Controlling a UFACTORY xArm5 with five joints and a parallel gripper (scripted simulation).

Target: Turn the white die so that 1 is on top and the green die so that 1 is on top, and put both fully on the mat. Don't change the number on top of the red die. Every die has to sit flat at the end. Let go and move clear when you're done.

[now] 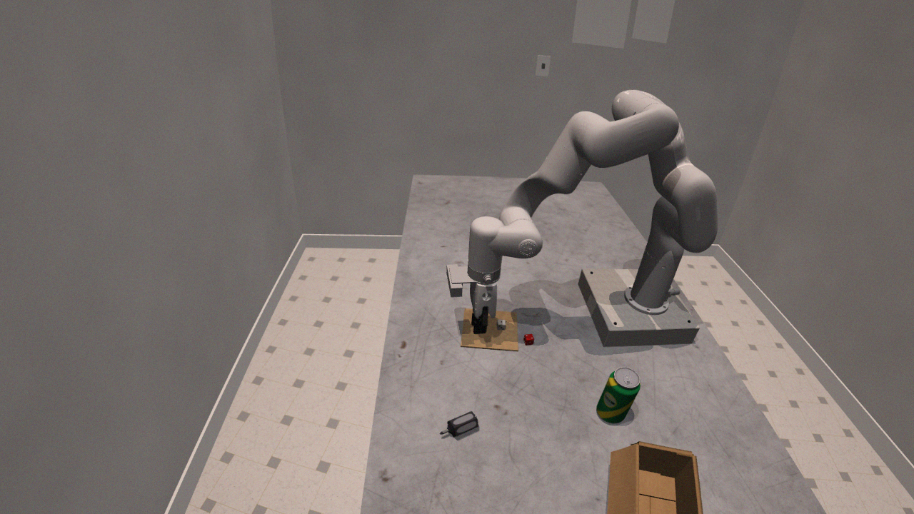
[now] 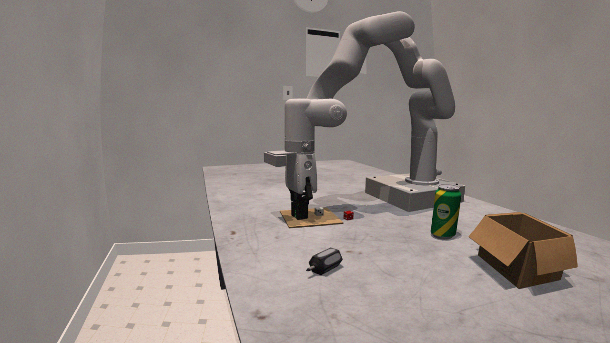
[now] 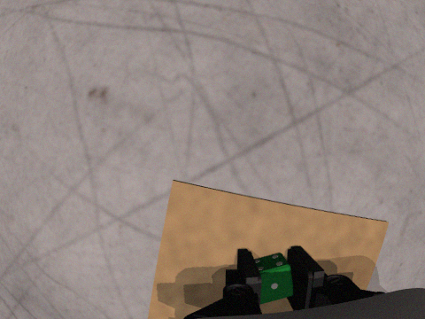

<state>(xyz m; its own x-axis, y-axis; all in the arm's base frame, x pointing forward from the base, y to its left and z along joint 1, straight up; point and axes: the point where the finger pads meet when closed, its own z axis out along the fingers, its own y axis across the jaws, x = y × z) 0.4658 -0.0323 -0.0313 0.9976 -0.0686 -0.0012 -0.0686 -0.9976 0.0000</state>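
My hand is 1 cm above the green die. From my hand the other things lie so: tan mat (3 cm behind, 2 cm below); then red die (11 cm behind, 6 cm to the left, 2 cm below); then white die (6 cm behind, 1 cm below).
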